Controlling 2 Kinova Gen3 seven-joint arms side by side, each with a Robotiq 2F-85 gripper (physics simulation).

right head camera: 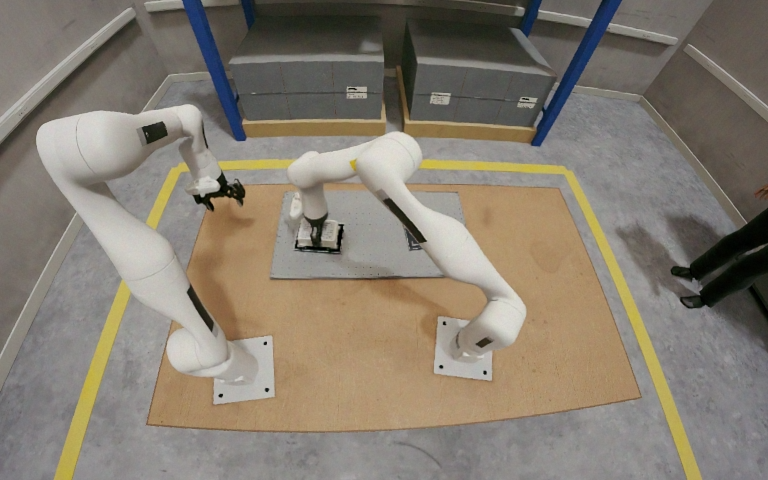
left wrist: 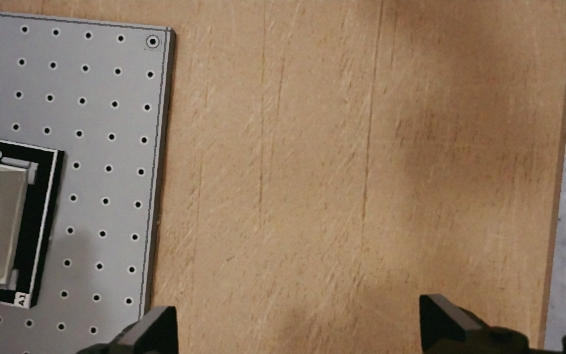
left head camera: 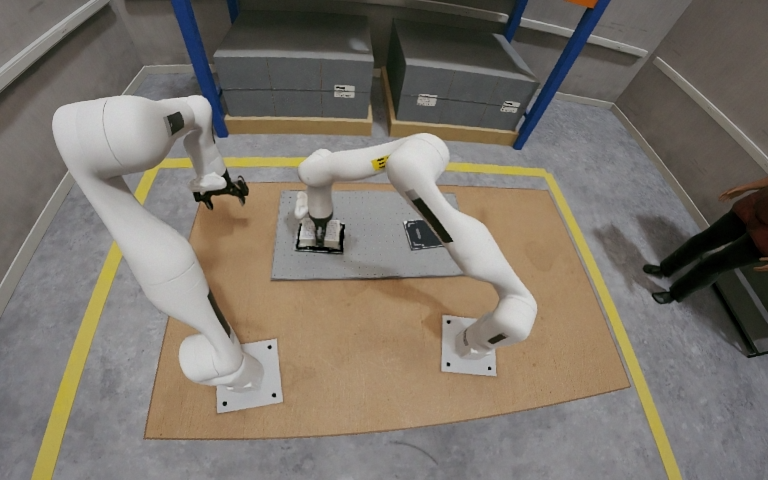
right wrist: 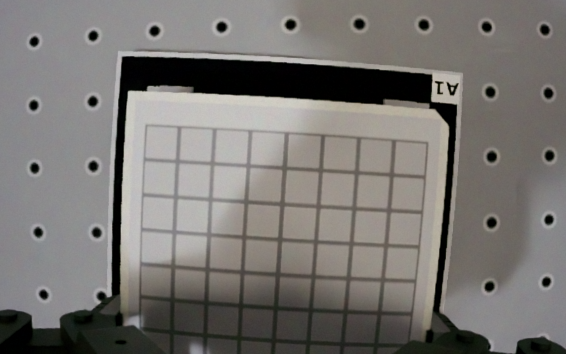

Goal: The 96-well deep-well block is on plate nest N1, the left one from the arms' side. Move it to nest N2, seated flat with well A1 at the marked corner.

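Frame: origin at the left arm's base, x right, y ahead, z up, level; metres.
Seen in the pictures: left gripper, fingertip midpoint: [right head camera: 227,207] [left wrist: 298,327] [left head camera: 227,205]; right gripper, fingertip midpoint: [right head camera: 321,235] [right wrist: 275,320]; left arm's base at its link origin: [right head camera: 243,369] [left head camera: 248,374]; right arm's base at its link origin: [right head camera: 464,347] [left head camera: 468,344].
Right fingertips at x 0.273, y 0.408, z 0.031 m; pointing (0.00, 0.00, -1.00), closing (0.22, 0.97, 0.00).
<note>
Offsets run from my right fingertips to a thing's top centre. Level surfaces: height alone.
The deep-well block @(dx -0.007, dy +0.002, dz +0.036 m) [left head camera: 335,233] [right head camera: 330,233] [left wrist: 10,220] [right wrist: 285,200] is pale with a grid of wells. It sits on the black nest N1 @(dx -0.007, dy +0.001, dz -0.001 m) [left wrist: 34,220] [right wrist: 280,75], its cut corner beside the A1 label in the right wrist view. My right gripper [left head camera: 320,240] [right head camera: 316,236] [right wrist: 275,320] is over the block, its fingers closed against the two long sides. The block's near part is hidden. Nest N2 @(dx +0.378, dy -0.043, dz -0.001 m) [left head camera: 416,236] [right head camera: 415,240] is bare where it shows, partly behind my right arm. My left gripper [left head camera: 227,202] [right head camera: 225,204] [left wrist: 298,327] is open and empty, above the wooden top left of the nests.
Both nests lie on a grey perforated plate @(dz -0.018 m) [left head camera: 373,266] [right head camera: 368,266] [left wrist: 110,185] [right wrist: 520,190] on the wooden top @(dz -0.031 m) [left head camera: 351,367] [right head camera: 351,367]. My right arm reaches across above the plate. Grey boxes [left head camera: 294,73] [right head camera: 308,73] stand behind. A person's legs [left head camera: 696,249] show at the right.
</note>
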